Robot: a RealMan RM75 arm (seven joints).
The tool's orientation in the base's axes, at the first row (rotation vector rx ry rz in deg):
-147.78, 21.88, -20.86
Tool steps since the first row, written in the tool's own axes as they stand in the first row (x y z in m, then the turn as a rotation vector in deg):
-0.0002, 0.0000, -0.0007, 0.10, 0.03, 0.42
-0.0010, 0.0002, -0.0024, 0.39, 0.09, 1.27
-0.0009, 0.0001, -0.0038, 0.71, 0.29, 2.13
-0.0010, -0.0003, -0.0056, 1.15, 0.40, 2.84
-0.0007, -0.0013, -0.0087, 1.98, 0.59, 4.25
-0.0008, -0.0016, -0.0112, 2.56, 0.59, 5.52
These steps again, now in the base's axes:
-0.0004, -0.0002, 0.0005, 0.22, 0.13, -0.35
-0.0017, -0.0009, 0.0017, 0.75, 0.35, -1.04
-0.0021, -0.0015, 0.0030, 1.29, 0.46, -1.80
-0.0027, -0.0019, 0.0047, 1.91, 0.53, -2.37
-0.0032, -0.0025, 0.0078, 3.09, 0.72, -3.50
-0.0041, -0.0033, 0.0101, 4.04, 1.08, -4.46

